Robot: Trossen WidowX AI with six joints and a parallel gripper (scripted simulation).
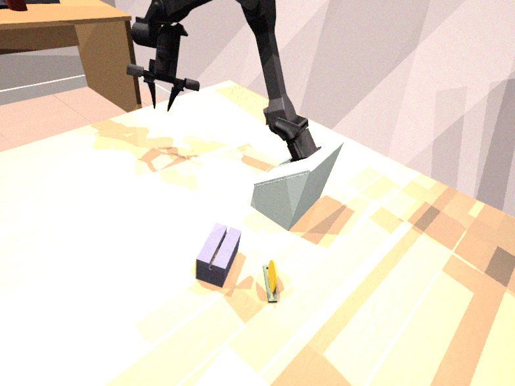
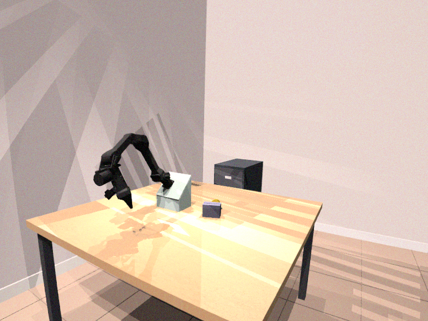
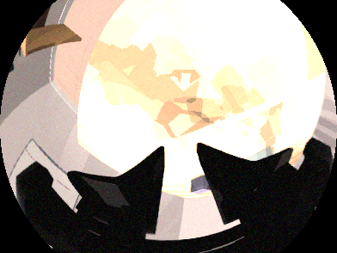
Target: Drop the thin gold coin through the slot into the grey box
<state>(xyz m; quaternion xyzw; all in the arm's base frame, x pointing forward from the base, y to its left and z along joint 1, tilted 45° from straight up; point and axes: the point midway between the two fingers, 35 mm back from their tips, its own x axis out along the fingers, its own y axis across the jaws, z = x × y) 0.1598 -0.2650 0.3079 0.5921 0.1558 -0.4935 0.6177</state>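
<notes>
Right now my gripper tip is 54 cm to the right of the gold coin, 10 cm above it and 9 cm short of it.
</notes>
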